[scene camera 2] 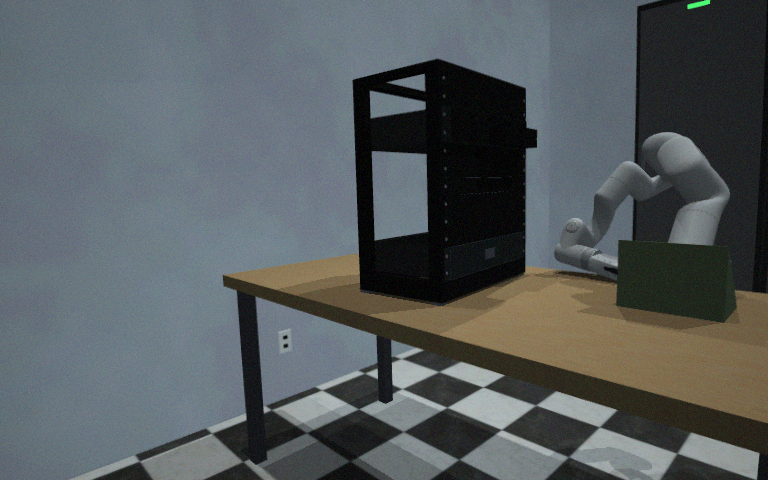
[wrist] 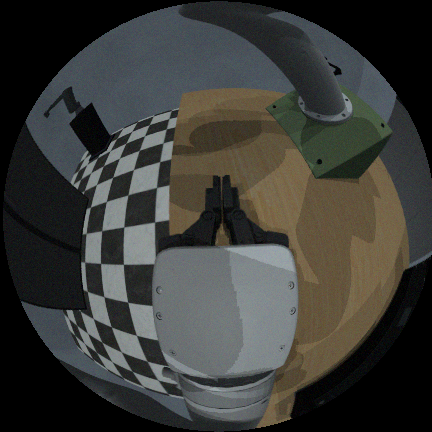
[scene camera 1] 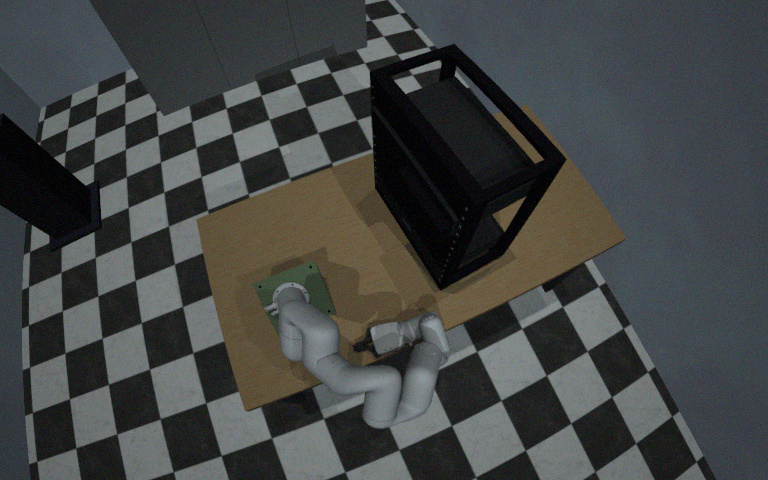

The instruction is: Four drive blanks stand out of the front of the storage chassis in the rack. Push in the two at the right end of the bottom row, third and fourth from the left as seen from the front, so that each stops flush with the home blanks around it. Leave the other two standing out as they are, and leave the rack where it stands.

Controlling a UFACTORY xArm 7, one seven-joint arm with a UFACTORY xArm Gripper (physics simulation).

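Places are measured from the arm's base along level axes (x ahead, y left, z up), in metres.
Pixels of known places: gripper, fingertip midpoint: (wrist: 220,184) (scene camera 1: 354,348); arm's base at its link origin: (scene camera 2: 682,270) (wrist: 325,103) (scene camera 1: 290,298).
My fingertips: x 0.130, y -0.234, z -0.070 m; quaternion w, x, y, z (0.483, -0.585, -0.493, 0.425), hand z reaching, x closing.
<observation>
For each thing: its top centre in the pictures, then the offset to it from my fingertips. "spot": a spot on its surface instead. Level surfaces: height alone.
- table at its surface level: dz -0.022 m
- small black block at a spot on its surface: (scene camera 2: 531,138) spot: dz +0.422, dx +0.309, dy +0.138 m
- grey panel with a light label, surface spot: (scene camera 2: 489,253) spot: dz +0.083, dx +0.350, dy +0.317 m
The black rack (scene camera 1: 509,104) (scene camera 2: 434,186) stands on the table (scene camera 1: 271,226) (scene camera 2: 317,283) (wrist: 320,220). Its front is very dark in both scene views, and I cannot make out the separate drive blanks or count them. In scene camera 2, a small black block (scene camera 2: 531,138) juts past the far front edge, in the upper part; I cannot tell what it is. My gripper (scene camera 1: 356,346) (wrist: 220,184) is shut and empty, low over the table near its edge, apart from the rack and pointing away from it. In scene camera 2 its fingertips are hidden behind the green base.
The green base (scene camera 1: 317,277) (scene camera 2: 668,280) (wrist: 345,142) carries the arm (scene camera 1: 322,333) (scene camera 2: 696,175) (wrist: 320,75). A grey panel with a light label (scene camera 2: 489,253) sits low in the rack's front. A black pedestal (scene camera 1: 45,186) stands on the floor beyond the table. A wall is behind the rack.
</observation>
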